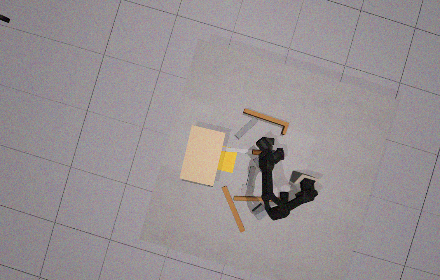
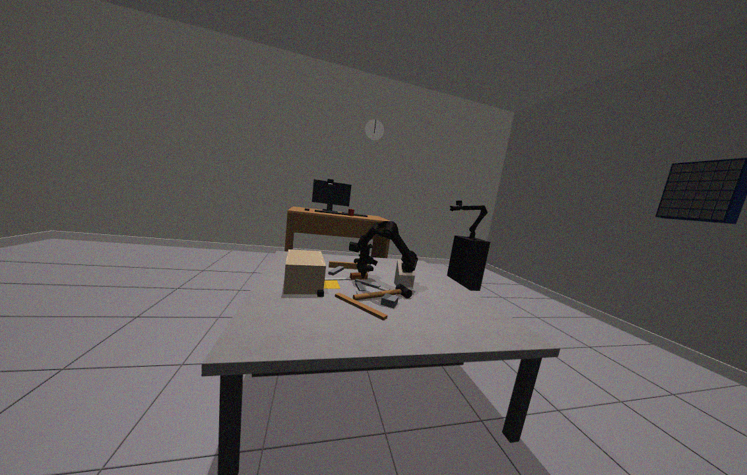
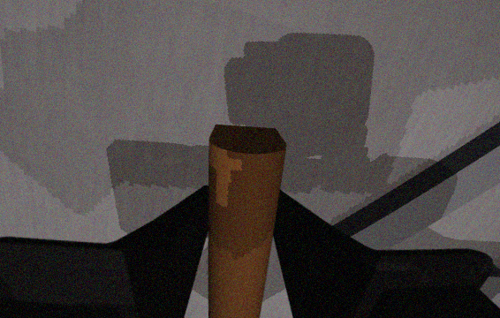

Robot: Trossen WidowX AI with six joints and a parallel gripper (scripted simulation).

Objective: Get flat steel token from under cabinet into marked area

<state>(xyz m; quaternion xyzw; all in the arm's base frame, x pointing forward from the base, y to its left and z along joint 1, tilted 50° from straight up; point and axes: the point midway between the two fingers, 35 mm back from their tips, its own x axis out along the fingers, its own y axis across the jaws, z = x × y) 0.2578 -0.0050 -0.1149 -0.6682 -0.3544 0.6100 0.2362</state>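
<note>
My gripper tip is now 15 cm short of the grey bar and 12 cm to the left of it. From my gripper tip the other things lie so: grey l-shaped bracket (4 cm ahead, 20 cm to the left); then grey block (7 cm behind, 35 cm to the left, 1 cm above); then wooden stick (9 cm ahead, 38 cm to the left).
</note>
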